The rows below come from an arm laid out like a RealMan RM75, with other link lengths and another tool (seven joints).
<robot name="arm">
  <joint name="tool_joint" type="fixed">
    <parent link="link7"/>
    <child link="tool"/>
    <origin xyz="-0.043 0 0.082" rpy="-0.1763 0 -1.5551"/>
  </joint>
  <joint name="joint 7" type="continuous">
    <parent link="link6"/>
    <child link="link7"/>
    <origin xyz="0 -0.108 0" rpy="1.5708 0 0"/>
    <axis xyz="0 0 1"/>
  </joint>
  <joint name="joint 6" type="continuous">
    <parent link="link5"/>
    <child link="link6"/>
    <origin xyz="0 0 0" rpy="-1.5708 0 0"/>
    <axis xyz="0 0 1"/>
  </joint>
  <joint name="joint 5" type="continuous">
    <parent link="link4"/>
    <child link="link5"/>
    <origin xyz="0 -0.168 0" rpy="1.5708 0 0"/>
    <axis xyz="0 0 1"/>
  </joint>
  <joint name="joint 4" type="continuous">
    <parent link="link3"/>
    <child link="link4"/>
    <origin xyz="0 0 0" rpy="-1.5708 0 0"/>
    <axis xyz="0 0 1"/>
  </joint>
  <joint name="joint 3" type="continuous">
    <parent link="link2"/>
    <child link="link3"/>
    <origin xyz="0 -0.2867 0" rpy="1.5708 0 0"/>
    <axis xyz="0 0 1"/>
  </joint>
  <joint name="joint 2" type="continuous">
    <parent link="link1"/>
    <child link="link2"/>
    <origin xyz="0 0 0" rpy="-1.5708 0 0"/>
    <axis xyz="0 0 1"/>
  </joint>
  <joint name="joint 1" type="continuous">
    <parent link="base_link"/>
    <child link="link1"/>
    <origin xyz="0 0 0.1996"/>
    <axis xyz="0 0 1"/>
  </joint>
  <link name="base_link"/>
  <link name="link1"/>
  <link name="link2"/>
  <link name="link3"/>
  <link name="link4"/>
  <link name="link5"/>
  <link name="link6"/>
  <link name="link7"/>
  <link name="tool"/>
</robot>
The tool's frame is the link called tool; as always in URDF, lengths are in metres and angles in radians. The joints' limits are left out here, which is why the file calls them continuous.
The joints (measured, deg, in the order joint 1, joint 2, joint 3, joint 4, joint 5, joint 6, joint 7), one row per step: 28.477 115.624 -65.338 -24.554 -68.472 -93.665 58.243; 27.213 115.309 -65.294 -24.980 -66.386 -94.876 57.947; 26.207 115.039 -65.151 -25.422 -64.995 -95.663 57.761; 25.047 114.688 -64.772 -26.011 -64.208 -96.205 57.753; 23.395 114.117 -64.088 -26.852 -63.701 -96.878 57.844; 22.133 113.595 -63.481 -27.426 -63.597 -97.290 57.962; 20.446 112.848 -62.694 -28.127 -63.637 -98.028 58.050; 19.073 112.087 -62.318 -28.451 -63.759 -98.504 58.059; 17.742 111.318 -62.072 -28.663 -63.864 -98.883 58.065; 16.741 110.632 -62.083 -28.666 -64.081 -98.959 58.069; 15.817 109.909 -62.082 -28.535 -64.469 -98.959 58.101
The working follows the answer.
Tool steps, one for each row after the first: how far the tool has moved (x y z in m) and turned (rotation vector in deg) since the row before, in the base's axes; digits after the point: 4 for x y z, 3 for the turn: 0.0039 -0.0035 0.0099 1.526 1.746 -0.293; 0.0035 -0.0026 0.0075 1.251 1.088 -0.277; 0.0051 -0.0027 0.0069 1.126 0.545 -0.548; 0.0080 -0.0044 0.0087 1.313 0.255 -0.819; 0.0068 -0.0034 0.0062 0.873 -0.108 -0.759; 0.0089 -0.0056 0.0080 1.001 -0.304 -0.824; 0.0081 -0.0049 0.0056 0.520 -0.578 -0.828; 0.0081 -0.0049 0.0050 0.375 -0.636 -0.911; 0.0069 -0.0036 0.0028 0.012 -0.770 -0.908; 0.0071 -0.0034 0.0023 -0.165 -0.886 -1.012
Tool pose at each row, in the base's axes (x y z in m, rotation vector in deg; rounded; the steps above come from the unrounded poses): 0.1604 0.3179 -0.0346 -107.017 -83.592 24.199; 0.1643 0.3144 -0.0247 -105.200 -82.086 24.359; 0.1677 0.3118 -0.0171 -103.889 -81.047 24.170; 0.1728 0.3090 -0.0102 -103.093 -80.120 23.480; 0.1808 0.3047 -0.0016 -102.438 -79.130 22.265; 0.1876 0.3013 0.0047 -102.248 -78.459 21.114; 0.1965 0.2957 0.0126 -102.065 -77.856 19.672; 0.2046 0.2908 0.0182 -102.378 -77.458 18.351; 0.2127 0.2859 0.0232 -102.875 -77.026 17.042; 0.2196 0.2823 0.0260 -103.712 -76.710 15.877; 0.2268 0.2789 0.0284 -104.795 -76.382 14.677

